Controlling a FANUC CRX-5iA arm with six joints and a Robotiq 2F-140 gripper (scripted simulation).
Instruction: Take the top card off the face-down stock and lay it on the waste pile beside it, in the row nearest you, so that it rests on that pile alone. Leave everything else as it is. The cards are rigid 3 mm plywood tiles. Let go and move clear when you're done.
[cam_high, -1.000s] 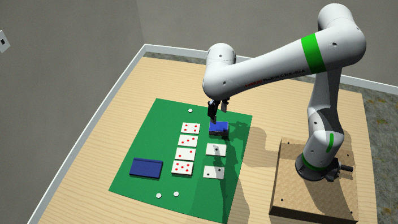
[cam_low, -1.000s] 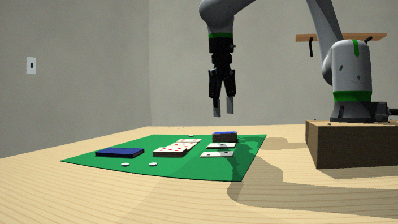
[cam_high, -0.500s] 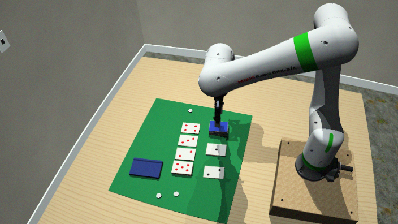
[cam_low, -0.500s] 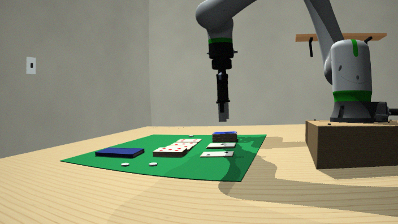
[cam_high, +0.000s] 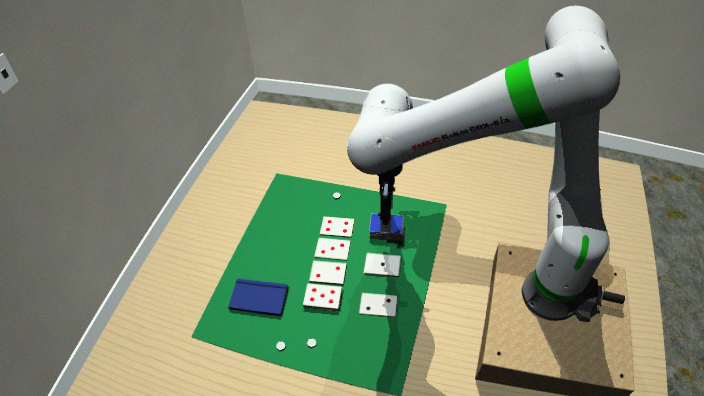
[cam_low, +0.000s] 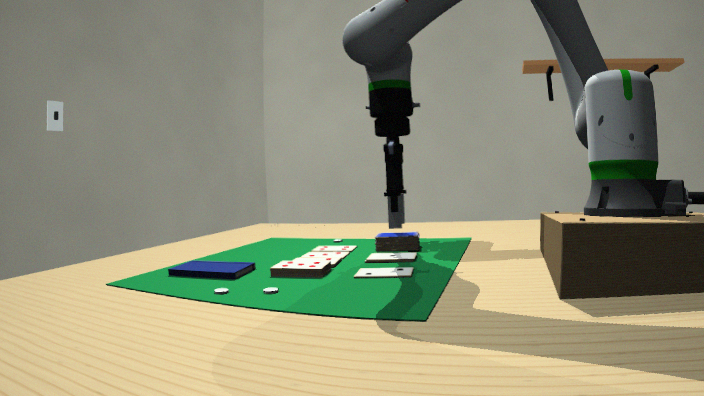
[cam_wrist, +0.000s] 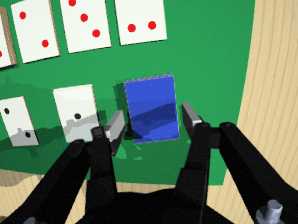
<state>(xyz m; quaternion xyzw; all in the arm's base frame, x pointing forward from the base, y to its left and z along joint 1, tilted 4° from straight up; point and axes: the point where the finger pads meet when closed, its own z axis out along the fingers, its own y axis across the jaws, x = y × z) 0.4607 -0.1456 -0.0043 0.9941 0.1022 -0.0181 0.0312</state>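
The card is 50 mm below my hand. Also, from my hand: green mat: 170 mm to the left, 110 mm ahead, 90 mm below.
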